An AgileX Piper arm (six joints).
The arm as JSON. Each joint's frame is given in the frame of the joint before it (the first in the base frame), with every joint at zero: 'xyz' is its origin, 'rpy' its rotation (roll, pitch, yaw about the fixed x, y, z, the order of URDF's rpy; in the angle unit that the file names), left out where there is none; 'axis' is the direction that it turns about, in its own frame. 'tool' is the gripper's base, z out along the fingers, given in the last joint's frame.
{
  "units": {
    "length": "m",
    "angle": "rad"
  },
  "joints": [
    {
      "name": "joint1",
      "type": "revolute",
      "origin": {
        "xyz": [
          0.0,
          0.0,
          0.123
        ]
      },
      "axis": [
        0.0,
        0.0,
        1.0
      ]
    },
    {
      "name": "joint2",
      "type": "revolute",
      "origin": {
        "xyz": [
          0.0,
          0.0,
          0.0
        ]
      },
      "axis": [
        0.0,
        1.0,
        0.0
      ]
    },
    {
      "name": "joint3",
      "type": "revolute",
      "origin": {
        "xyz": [
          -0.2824,
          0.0,
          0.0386
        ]
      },
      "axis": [
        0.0,
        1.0,
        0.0
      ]
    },
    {
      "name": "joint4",
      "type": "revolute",
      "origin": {
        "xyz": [
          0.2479,
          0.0,
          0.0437
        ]
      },
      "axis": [
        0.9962,
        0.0,
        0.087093
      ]
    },
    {
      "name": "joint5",
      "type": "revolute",
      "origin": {
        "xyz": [
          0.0,
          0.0,
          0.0
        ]
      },
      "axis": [
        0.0,
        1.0,
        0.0
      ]
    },
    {
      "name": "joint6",
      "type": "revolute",
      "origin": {
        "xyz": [
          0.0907,
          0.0,
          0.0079
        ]
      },
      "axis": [
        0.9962,
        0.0,
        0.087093
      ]
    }
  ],
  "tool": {
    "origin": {
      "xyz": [
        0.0,
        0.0,
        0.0
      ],
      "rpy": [
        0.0,
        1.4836,
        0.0
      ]
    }
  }
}
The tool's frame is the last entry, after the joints.
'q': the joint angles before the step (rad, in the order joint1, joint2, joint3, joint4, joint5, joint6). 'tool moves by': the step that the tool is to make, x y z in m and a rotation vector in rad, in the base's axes. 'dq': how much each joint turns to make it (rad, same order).
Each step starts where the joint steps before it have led.
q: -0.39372 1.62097 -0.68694 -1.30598 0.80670 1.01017
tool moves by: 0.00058 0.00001 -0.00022 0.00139 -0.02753 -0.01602
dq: 0.00001 0.00082 0.00000 -0.00449 -0.00500 0.03510
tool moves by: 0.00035 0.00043 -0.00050 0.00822 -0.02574 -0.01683
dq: -0.00001 0.00003 -0.00001 0.00523 -0.00726 0.02712
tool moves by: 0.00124 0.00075 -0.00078 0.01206 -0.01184 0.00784
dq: 0.00001 -0.00003 0.00001 0.00291 -0.01800 0.00225
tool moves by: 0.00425 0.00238 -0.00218 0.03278 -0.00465 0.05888
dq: 0.00000 0.00003 -0.00002 0.00384 -0.05850 -0.03648
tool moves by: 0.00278 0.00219 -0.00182 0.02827 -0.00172 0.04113
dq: -0.00001 0.00000 0.00000 0.01308 -0.04292 -0.03416
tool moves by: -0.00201 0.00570 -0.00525 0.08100 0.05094 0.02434
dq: 0.00001 -0.00099 0.00001 0.13943 -0.02650 -0.15332
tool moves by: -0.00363 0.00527 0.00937 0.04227 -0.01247 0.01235
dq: -0.00001 -0.05006 -0.00001 0.11063 -0.01065 -0.11222
